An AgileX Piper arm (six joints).
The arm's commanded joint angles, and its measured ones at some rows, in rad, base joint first. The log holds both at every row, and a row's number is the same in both.
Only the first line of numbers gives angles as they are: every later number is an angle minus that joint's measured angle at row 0.
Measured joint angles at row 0:
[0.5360 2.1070 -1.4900 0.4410 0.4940 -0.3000]
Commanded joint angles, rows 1 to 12:
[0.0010 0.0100 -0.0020 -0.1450 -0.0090 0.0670]
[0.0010 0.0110 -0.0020 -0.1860 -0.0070 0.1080]
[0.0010 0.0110 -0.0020 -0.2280 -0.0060 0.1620]
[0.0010 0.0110 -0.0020 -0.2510 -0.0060 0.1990]
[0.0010 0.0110 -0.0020 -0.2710 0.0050 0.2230]
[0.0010 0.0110 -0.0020 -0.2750 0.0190 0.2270]
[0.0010 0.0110 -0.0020 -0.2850 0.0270 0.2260]
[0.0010 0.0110 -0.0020 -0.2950 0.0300 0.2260]
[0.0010 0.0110 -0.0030 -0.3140 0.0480 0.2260]
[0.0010 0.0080 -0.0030 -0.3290 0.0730 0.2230]
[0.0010 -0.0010 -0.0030 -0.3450 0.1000 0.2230]
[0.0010 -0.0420 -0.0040 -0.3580 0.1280 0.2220]
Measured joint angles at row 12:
[0.0000 -0.0040 0.0000 -0.3400 0.1080 0.2150]
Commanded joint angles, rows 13 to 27:
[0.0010 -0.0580 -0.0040 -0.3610 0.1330 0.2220]
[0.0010 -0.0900 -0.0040 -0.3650 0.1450 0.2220]
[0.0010 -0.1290 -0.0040 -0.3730 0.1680 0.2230]
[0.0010 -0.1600 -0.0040 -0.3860 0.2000 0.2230]
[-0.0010 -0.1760 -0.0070 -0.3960 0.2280 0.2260]
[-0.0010 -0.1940 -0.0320 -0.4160 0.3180 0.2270]
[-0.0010 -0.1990 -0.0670 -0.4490 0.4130 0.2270]
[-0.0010 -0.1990 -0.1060 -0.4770 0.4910 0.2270]
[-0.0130 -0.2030 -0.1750 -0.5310 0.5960 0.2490]
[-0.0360 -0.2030 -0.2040 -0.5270 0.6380 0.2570]
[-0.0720 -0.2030 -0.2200 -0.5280 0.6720 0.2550]
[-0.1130 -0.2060 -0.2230 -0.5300 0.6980 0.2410]
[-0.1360 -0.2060 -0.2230 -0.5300 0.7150 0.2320]
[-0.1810 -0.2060 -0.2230 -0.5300 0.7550 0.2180]
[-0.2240 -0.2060 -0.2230 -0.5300 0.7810 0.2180]
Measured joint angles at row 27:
[-0.1710 -0.2000 -0.2200 -0.5200 0.7120 0.2310]
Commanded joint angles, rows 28 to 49:
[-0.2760 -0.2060 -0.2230 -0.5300 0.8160 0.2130]
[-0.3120 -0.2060 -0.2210 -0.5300 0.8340 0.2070]
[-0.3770 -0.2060 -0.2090 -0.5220 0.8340 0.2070]
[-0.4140 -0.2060 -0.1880 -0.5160 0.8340 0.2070]
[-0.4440 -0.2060 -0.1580 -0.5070 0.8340 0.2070]
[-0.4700 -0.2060 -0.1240 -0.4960 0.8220 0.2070]
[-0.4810 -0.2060 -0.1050 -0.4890 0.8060 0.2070]
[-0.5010 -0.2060 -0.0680 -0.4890 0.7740 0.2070]
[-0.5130 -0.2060 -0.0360 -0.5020 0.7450 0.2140]
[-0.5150 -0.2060 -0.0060 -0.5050 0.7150 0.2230]
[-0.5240 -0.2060 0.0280 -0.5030 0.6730 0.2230]
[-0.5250 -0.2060 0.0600 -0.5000 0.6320 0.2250]
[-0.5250 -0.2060 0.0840 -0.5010 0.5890 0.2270]
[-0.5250 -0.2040 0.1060 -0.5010 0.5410 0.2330]
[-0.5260 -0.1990 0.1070 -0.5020 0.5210 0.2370]
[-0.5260 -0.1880 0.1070 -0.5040 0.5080 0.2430]
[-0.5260 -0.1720 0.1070 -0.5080 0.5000 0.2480]
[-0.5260 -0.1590 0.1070 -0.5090 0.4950 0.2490]
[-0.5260 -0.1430 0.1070 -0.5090 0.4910 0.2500]
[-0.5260 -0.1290 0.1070 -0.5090 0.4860 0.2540]
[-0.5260 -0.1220 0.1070 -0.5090 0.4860 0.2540]
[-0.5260 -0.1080 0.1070 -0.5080 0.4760 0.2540]
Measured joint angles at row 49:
[-0.5230 -0.1250 0.1000 -0.5060 0.4920 0.2410]
